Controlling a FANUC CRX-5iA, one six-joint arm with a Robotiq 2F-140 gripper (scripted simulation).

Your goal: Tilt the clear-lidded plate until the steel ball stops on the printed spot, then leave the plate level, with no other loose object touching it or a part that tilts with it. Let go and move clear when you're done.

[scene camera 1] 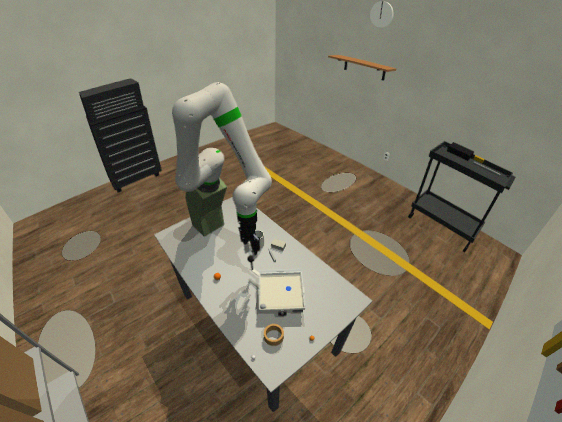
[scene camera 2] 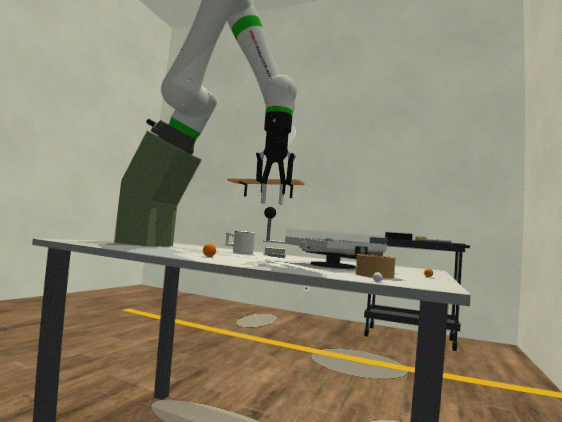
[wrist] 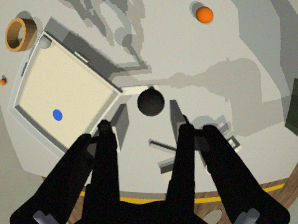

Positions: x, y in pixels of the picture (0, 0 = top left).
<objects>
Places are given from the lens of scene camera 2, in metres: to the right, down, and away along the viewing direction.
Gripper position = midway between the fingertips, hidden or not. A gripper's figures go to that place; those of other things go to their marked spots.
my gripper (scene camera 2: 271, 203): -0.03, -0.02, 1.17
black pedestal (scene camera 2: 331, 259): 0.16, 0.15, 1.08
</objects>
